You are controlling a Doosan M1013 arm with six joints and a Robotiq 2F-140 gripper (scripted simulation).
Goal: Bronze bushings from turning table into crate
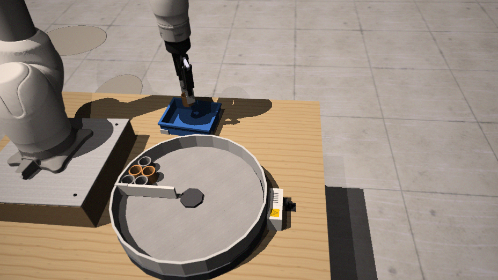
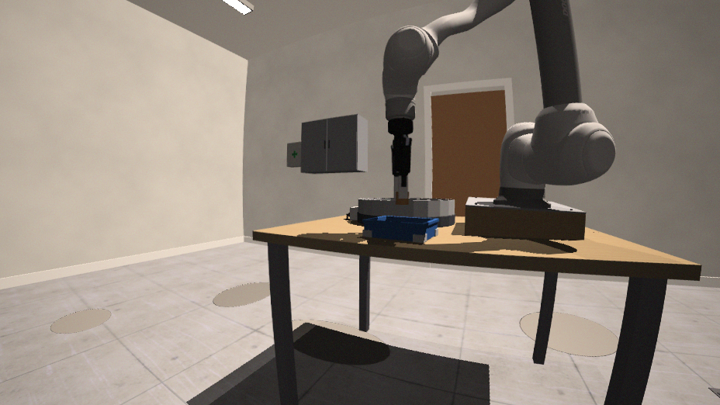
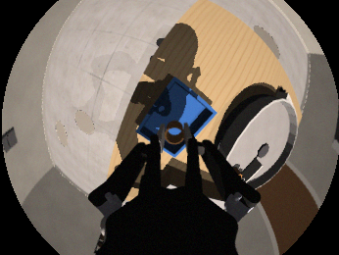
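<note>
The blue crate lies 12 cm below my hand. Also, from my hand: round grey turning table (35 cm to the right, 13 cm ahead, 9 cm below).
</note>
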